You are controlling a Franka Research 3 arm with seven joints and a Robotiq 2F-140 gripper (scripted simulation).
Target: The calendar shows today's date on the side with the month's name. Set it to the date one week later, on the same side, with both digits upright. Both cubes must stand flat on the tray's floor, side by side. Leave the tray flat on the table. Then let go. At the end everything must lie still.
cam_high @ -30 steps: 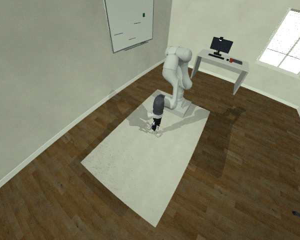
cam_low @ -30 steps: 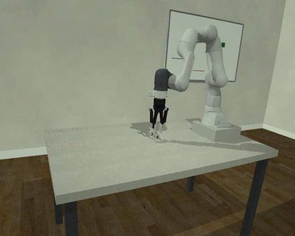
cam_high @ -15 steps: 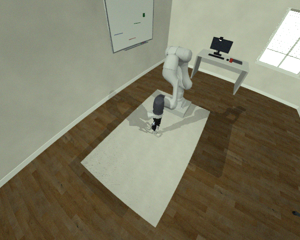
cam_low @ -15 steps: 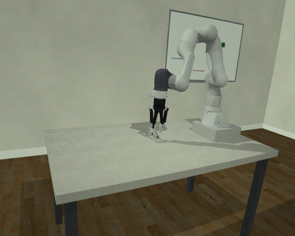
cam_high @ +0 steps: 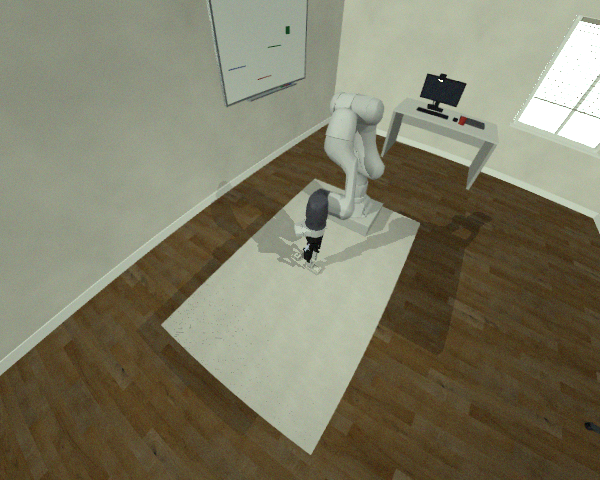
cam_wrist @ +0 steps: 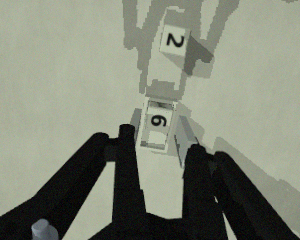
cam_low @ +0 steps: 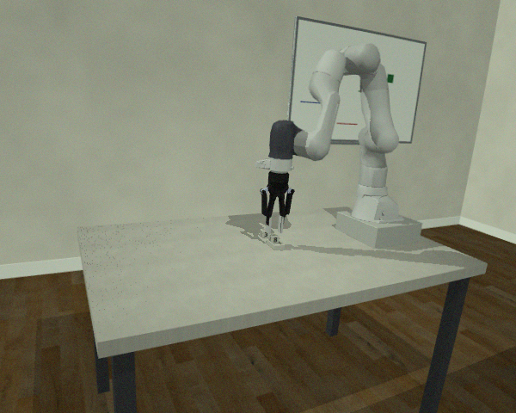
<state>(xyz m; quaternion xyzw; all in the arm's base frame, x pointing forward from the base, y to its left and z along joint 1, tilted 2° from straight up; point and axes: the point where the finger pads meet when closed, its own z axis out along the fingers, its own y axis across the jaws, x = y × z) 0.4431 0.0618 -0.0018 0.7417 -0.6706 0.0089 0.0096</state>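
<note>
My hand is 60 mm above the date cube. Also, from my hand: white tray (20 mm to the left, 70 mm below).
</note>
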